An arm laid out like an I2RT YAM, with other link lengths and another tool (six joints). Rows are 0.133 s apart.
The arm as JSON. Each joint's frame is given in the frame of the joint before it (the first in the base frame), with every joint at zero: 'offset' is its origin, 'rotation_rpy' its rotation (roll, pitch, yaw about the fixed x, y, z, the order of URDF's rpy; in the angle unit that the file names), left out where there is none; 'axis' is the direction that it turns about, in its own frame. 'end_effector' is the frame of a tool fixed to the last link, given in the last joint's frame.
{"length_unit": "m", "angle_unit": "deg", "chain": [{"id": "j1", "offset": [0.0, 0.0, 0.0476], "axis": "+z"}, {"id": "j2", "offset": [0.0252, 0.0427, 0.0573], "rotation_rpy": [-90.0, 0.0, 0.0], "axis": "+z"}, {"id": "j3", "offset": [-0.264, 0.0, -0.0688], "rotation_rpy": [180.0, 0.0, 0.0], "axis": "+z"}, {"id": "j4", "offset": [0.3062, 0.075, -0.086], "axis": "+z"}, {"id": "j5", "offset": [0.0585, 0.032, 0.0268], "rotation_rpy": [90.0, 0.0, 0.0], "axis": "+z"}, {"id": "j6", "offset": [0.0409, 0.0, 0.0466], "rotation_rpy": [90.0, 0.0, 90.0], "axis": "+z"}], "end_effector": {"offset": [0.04, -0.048, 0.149], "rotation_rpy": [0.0, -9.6, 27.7]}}
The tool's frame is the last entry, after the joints.
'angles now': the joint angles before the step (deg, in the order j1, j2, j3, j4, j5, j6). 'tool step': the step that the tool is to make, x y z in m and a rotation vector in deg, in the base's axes. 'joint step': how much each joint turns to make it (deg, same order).
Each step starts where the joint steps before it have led.
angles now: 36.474, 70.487, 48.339, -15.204, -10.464, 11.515
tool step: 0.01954, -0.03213, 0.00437, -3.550, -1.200, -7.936
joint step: -1.482, 0.350, 1.491, -2.106, 7.295, 1.138
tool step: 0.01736, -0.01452, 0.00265, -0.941, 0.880, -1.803
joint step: -3.087, 1.932, 2.722, -2.108, -0.809, -1.043
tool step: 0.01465, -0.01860, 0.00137, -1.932, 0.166, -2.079
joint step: -2.804, 1.234, 1.764, -1.764, 0.468, -1.678
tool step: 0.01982, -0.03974, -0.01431, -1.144, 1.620, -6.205
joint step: -4.827, 1.662, -0.088, -0.175, 1.223, 0.701
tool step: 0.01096, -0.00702, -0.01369, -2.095, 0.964, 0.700
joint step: -1.861, 2.726, 0.612, 0.263, -0.785, -2.887
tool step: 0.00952, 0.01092, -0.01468, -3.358, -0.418, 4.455
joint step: -0.088, 3.604, 0.622, 1.750, -0.880, -5.535
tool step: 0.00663, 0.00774, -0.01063, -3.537, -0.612, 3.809
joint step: 0.000, 2.723, 0.697, 0.887, -0.085, -5.188
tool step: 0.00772, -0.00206, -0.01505, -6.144, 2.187, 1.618
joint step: -0.002, 4.220, 3.515, -3.864, 2.624, -4.396
